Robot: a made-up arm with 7 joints.
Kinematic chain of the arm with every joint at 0, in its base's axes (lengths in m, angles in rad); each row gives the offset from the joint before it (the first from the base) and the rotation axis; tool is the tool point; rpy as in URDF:
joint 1: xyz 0 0 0.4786 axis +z
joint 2: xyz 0 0 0 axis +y
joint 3: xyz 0 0 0.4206 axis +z
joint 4: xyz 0.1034 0 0 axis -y
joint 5: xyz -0.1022 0 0.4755 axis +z
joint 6: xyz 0 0 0 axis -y
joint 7: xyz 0.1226 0 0 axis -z
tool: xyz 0 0 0 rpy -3.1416 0 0
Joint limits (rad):
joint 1: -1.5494..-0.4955
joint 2: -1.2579..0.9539
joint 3: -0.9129..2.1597
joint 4: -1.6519..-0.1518
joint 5: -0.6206..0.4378
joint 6: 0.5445..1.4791
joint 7: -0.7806..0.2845
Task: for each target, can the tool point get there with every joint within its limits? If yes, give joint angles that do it. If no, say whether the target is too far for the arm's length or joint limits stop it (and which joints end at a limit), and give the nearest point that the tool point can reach.
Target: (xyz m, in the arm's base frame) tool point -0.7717 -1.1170 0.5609
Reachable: no: too far | nearest point -0.4787 -0.8243 0.5959 | short by 0.416 m
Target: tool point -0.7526 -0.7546 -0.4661
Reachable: no: too far | nearest point -0.3604 -0.6954 0.2493 | short by 0.818 m
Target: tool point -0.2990 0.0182 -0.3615
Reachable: no: joint limits stop it (at a limit: joint 1, joint 2, joint 4, joint 6) | nearest point -0.2465 -0.6492 0.2178 | short by 0.885 m
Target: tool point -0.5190 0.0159 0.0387
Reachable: no: joint limits stop it (at a limit: joint 1, joint 2, joint 3, joint 4, joint 6) | nearest point -0.4992 -0.5399 0.3799 | short by 0.652 m
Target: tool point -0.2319 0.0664 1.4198
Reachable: yes | joints -0.6724 -0.7902 -0.1733 -0.8633 -0.0417 0.9713 -0.3005
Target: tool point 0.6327 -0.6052 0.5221
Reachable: yes | joints -1.0435 0.7757 0.3531 -1.2225 0.3211 0.6795 -0.1664
